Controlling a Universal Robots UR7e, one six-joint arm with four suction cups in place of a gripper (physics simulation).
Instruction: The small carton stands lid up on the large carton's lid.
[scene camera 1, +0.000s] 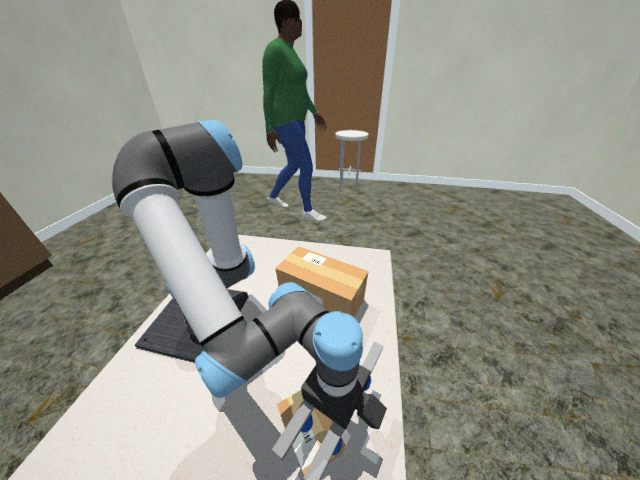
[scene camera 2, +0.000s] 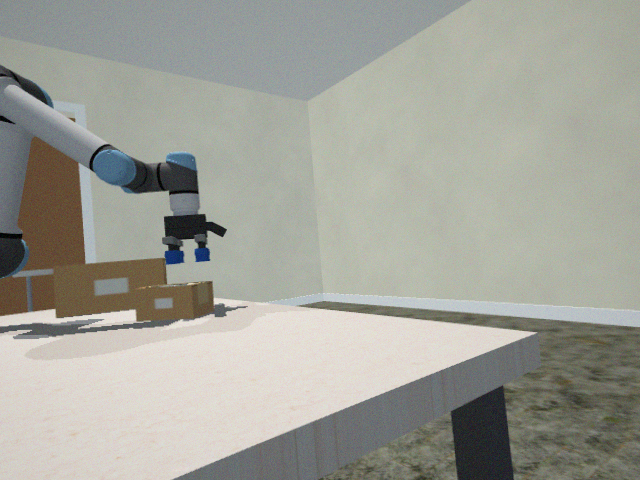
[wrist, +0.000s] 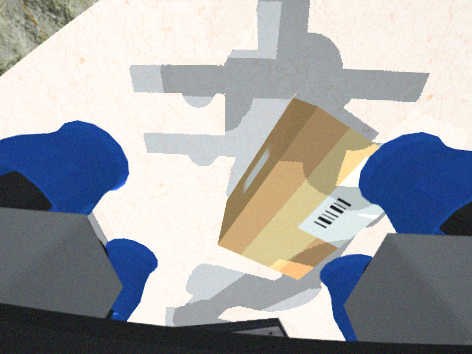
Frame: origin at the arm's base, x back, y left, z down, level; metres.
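Seen in the pictures: hand, tool point: (scene camera 2: 189, 262) (wrist: 238, 225).
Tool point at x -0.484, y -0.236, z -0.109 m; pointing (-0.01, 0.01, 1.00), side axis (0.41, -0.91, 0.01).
A point is followed by its place in that frame.
The small carton (scene camera 1: 321, 422) @(y -0.266, x -0.456, z -0.056 m) (scene camera 2: 178, 304) @(y -0.334, x -0.413, z -0.012 m) (wrist: 280, 190) @(y -0.260, x -0.463, z -0.056 m) stands on the table, with its taped lid and barcode label facing up. The large carton (scene camera 1: 323, 276) @(y 0.135, x -0.405, z -0.133 m) (scene camera 2: 77, 294) @(y 0.133, x -0.279, z -0.041 m) stands apart from it on the table, nearer the arm's base, also with its taped lid up; the lid is bare apart from a label. My gripper (scene camera 1: 336, 413) @(y -0.236, x -0.484, z -0.109 m) (scene camera 2: 188, 255) @(y -0.236, x -0.484, z -0.109 m) (wrist: 239, 220) @(y -0.236, x -0.484, z -0.109 m) points straight down above the small carton. A gap shows between its blue cups and the small carton's lid in the scene camera 2 view. The cups hold nothing. In the scene camera 1 view, the arm and gripper partly hide both cartons.
The cartons stand on the pale table (scene camera 1: 103, 413) @(y -0.334, x 0.145, z 0.022 m) (scene camera 2: 310, 372) @(y -0.933, x -0.339, z 0.022 m) (wrist: 100, 75) @(y -0.121, x -0.616, z 0.022 m). A dark plate (scene camera 1: 165, 330) @(y -0.075, x 0.126, z 0.004 m) lies by the arm's base. Behind the table are a person in green (scene camera 1: 286, 87) and a round stool (scene camera 1: 351, 135). Brown furniture (scene camera 1: 20, 248) stands at the left.
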